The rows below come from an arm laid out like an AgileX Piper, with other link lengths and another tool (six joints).
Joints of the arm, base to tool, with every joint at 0 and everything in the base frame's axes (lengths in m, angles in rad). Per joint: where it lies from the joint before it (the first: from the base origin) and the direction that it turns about. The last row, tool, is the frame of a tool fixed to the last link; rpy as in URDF.
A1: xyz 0 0 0.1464 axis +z
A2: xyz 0 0 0 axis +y
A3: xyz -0.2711 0 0.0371 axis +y
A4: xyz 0.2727 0 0.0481 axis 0.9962 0 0.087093
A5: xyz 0 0 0 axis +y
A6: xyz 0.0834 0 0.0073 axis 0.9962 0 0.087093
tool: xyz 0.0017 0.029 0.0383 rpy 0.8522 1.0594 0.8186
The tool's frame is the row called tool.
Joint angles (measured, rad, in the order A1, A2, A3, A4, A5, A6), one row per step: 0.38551 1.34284 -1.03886 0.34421 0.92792 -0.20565; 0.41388 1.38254 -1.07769 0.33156 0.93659 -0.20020; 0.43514 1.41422 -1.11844 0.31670 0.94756 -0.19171; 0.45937 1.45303 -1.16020 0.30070 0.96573 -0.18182; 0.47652 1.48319 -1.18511 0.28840 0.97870 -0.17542; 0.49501 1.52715 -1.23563 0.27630 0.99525 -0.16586; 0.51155 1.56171 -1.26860 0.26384 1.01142 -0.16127
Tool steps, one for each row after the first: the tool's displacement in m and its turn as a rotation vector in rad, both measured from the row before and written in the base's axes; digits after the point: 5 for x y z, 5 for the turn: 0.00466 0.01143 -0.00066 -0.01279 0.00600 0.02917; 0.00440 0.00907 0.00205 -0.01082 -0.00103 0.02040; 0.00439 0.01064 -0.00084 -0.01677 0.01061 0.02421; 0.00294 0.00769 -0.00343 -0.01649 0.01318 0.01768; 0.00661 0.01040 -0.00016 -0.01186 0.00681 0.01691; 0.00366 0.00852 -0.00312 -0.01725 0.01129 0.01915
